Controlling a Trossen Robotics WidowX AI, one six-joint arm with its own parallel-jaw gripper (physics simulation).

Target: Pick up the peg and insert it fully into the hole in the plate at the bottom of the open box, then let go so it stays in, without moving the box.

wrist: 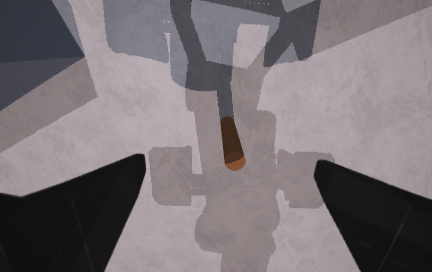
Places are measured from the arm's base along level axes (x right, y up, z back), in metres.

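Pixels of known places: gripper, fingertip midpoint: (231, 165).
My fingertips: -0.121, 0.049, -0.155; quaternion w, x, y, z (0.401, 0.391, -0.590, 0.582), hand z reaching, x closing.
Observation:
For each thing: its middle in the pictures, then the offset to it from my fingertips, as dx, dy, dz. "pt": a spot on its surface instead.
- peg at the middle of its body: (230, 138) -0.014, -0.069, +0.000
- box at a spot on its surface: (35, 30) pt +0.114, -0.065, -0.105
The peg (231, 142), a brown cylinder with a lighter orange-brown top end, stands on the table. It appears between the two dark fingers in the wrist view, nearer the left-right middle of the gap. My gripper (231, 165) is wide open, with a gap on each side of the peg and nothing held. How far the fingertips are above or beside the peg is hard to tell. Part of a dark blue-grey outer wall of the box (35, 30) shows at the upper left. The plate and its hole do not show.
The pale, mottled table (350, 105) lies beneath the gripper. Overlapping shadows of the arm and fingers fall across it around the peg. A small part of a grey object (298, 4) shows at the top edge, right of centre; what it is cannot be told.

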